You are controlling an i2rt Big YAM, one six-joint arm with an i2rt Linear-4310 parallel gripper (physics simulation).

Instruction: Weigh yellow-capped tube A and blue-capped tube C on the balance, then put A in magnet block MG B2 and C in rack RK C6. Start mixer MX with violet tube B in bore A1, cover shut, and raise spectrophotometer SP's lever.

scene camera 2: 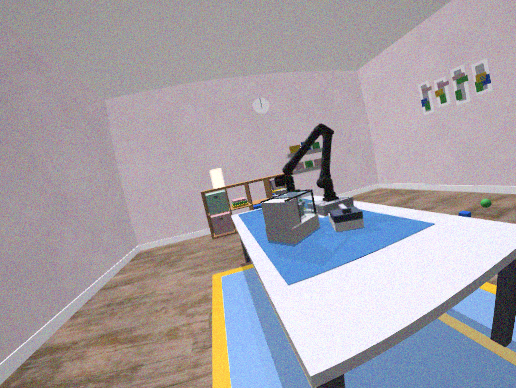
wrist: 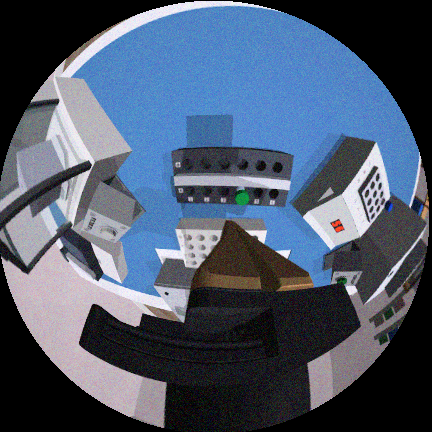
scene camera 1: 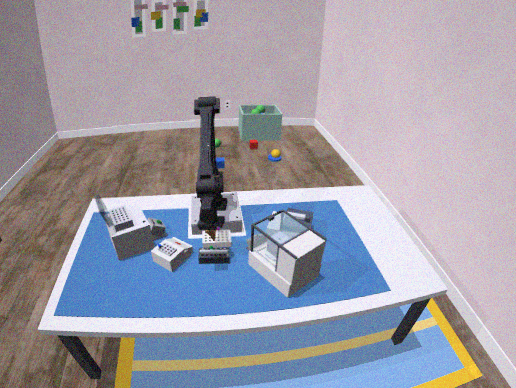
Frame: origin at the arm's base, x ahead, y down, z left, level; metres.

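Seen in the pictures: gripper, between the fingertips: (wrist: 227, 226) (scene camera 1: 214, 239); arm's base, origin of its link: (scene camera 2: 330, 199).
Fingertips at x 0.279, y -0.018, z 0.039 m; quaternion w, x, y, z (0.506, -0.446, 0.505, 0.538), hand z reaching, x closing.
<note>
Offsets run from my fingertips to a thing's top centre.
My gripper (scene camera 1: 210, 235) (wrist: 227, 226) is shut and empty over the white tube rack @(dx -0.088, dy +0.054, dz -0.004 m) (scene camera 1: 225, 241) (wrist: 195, 245); its brown fingers cover part of the rack in the wrist view. The yellow-capped tube does not show. A speck of violet cap @(dx -0.118, dy +0.030, dz +0.000 m) (scene camera 1: 218, 228) shows beside the fingers. The dark magnet block @(dx +0.028, dy +0.037, dz +0.000 m) (scene camera 1: 214, 256) (wrist: 232, 181) stands beyond the rack, with a green-capped tube @(dx +0.015, dy +0.028, dz -0.011 m) (wrist: 242, 197) in its lettered near row. The blue cap @(dx +0.069, dy -0.003, dz -0.223 m) (scene camera 1: 159, 246) (wrist: 389, 206) is at the white block with the red display. The glass-walled balance @(dx +0.043, dy -0.138, dz +0.266 m) (scene camera 1: 305, 255) (scene camera 2: 282, 220) (wrist: 95, 130) stands to one side.
A large grey box @(dx -0.047, dy -0.085, dz -0.373 m) (scene camera 1: 131, 239) (wrist: 385, 250) with a hole grid has its cover raised. The white block @(dx +0.041, dy +0.015, dz -0.181 m) (scene camera 1: 172, 257) (wrist: 330, 220) with a red display stands near it. A small box with a green spot (scene camera 1: 157, 227) (wrist: 345, 272) is beside them. A dark-topped instrument @(dx -0.201, dy -0.017, dz +0.332 m) (scene camera 2: 347, 220) stands behind the balance.
</note>
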